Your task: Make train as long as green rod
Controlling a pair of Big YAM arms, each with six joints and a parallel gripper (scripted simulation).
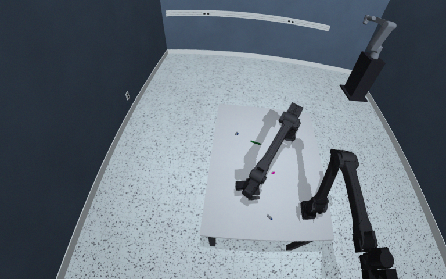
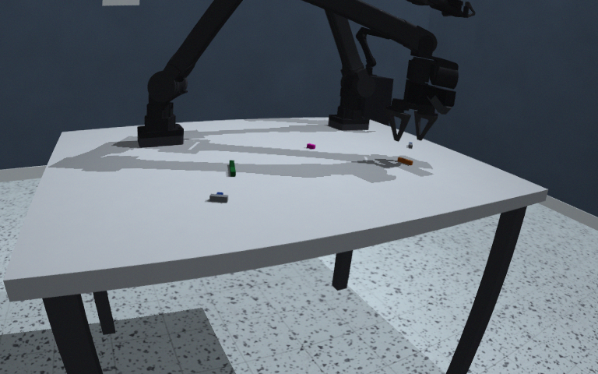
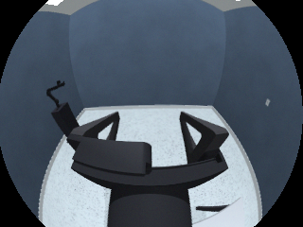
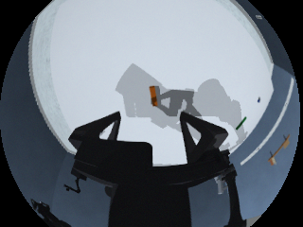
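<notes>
Right now my right hand is 1 cm short of the orange rod, 1 cm to the left of it and 6 cm above it. The rest, counted from my right hand: magenta rod: 18 cm behind, 17 cm to the right, 6 cm below; then green rod: 9 cm behind, 43 cm to the right, 6 cm below.
</notes>
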